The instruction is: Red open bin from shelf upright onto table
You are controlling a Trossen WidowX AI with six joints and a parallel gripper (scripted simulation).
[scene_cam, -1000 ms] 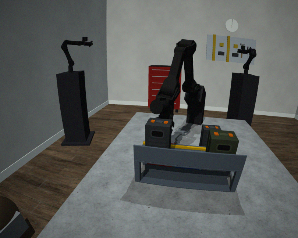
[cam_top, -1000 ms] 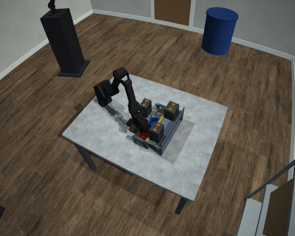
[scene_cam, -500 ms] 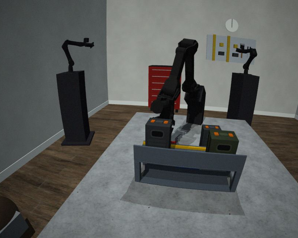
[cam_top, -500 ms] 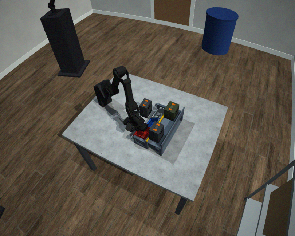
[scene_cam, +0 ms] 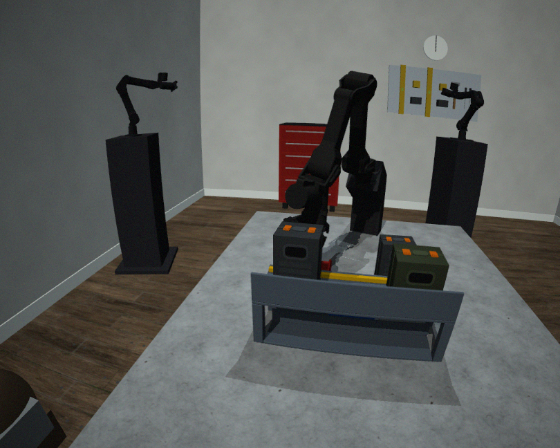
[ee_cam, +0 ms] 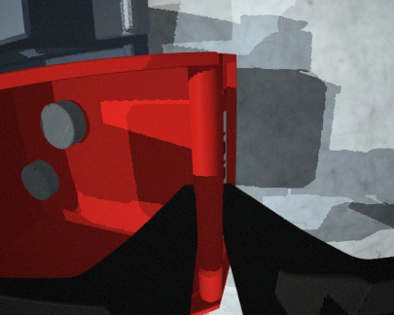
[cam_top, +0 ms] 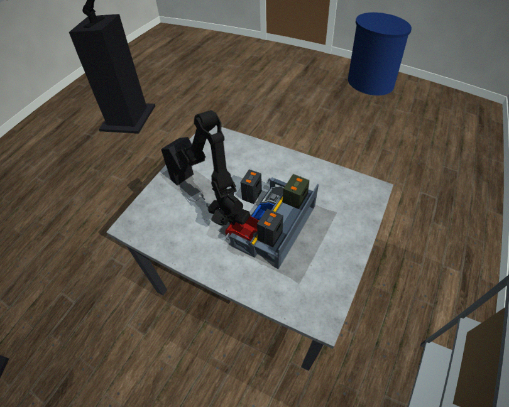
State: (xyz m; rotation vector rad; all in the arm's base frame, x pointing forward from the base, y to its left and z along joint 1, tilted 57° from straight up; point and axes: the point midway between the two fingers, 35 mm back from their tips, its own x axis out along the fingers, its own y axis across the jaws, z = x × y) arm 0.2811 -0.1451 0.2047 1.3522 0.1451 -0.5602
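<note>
My hand is 60 mm short of the red open bin, 20 mm to the left of it and 30 mm above it. The rest, counted from my hand: yellow rail: 180 mm ahead, 50 mm to the left, 20 mm above; then grey bin: 190 mm ahead, 170 mm to the left, 40 mm below; then blue bin: 150 mm ahead, 70 mm to the left, 40 mm below.
</note>
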